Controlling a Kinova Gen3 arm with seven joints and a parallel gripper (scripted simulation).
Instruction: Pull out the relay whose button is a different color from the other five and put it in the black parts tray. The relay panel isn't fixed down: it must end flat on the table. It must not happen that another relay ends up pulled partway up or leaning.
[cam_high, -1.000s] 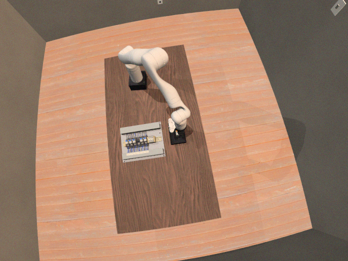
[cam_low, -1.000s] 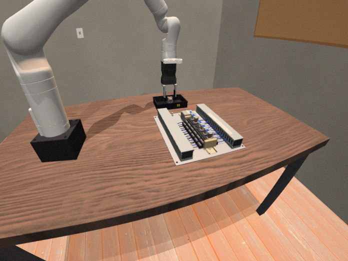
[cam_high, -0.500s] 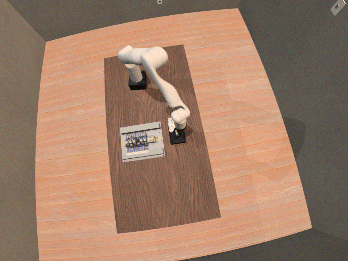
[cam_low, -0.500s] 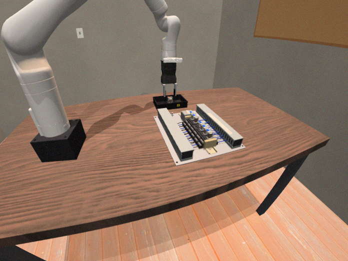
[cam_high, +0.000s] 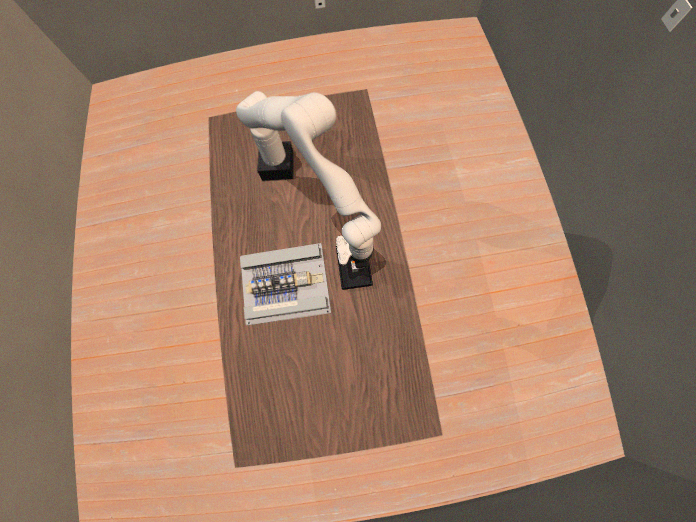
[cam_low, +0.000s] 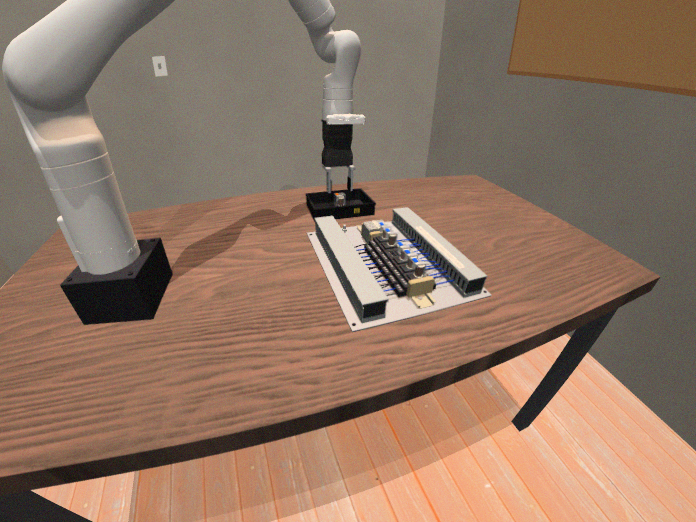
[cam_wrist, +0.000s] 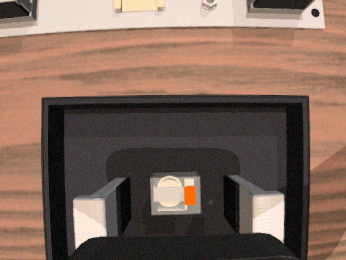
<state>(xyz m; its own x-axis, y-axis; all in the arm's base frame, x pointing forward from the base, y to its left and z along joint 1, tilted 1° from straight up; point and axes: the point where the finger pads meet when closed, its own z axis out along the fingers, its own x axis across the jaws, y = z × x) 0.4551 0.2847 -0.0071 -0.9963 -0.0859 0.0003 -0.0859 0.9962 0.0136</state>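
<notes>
Now: hand 50 mm above the grey relay. From my hand the other things lie so: relay panel 270 mm to the right, 50 mm below, 50 mm ahead; then black parts tray 60 mm below.
</notes>
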